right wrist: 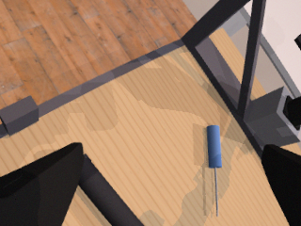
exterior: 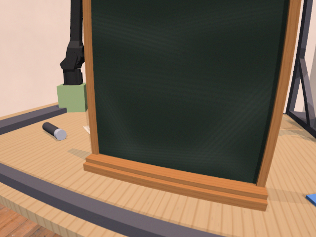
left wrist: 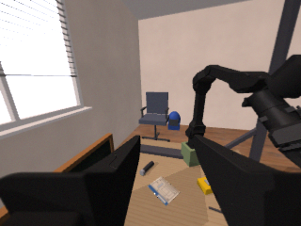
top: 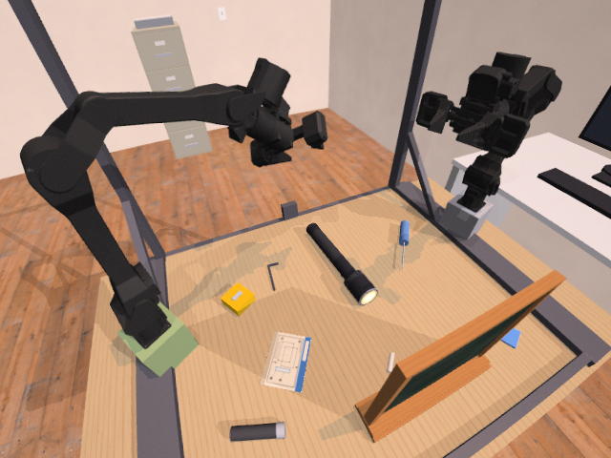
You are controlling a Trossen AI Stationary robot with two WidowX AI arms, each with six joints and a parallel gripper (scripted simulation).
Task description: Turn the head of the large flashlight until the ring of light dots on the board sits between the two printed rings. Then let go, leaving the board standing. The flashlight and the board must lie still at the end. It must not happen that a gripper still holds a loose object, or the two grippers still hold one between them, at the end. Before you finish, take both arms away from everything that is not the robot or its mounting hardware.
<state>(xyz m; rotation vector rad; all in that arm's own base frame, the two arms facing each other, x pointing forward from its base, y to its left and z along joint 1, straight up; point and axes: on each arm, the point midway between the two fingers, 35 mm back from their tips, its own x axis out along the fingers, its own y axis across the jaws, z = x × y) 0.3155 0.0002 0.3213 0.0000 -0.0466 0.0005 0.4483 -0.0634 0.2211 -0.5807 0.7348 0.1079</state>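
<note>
My left gripper is now 10 mm past the flashlight head, 120 mm to the left of it and 400 mm above it. From my left hand the other things lie so: chalk stick (170 mm ahead, 160 mm to the right, 420 mm below); then booklet (60 mm ahead, 360 mm to the right, 430 mm below); then blue pad (240 mm ahead, 130 mm to the left, 430 mm below).
</note>
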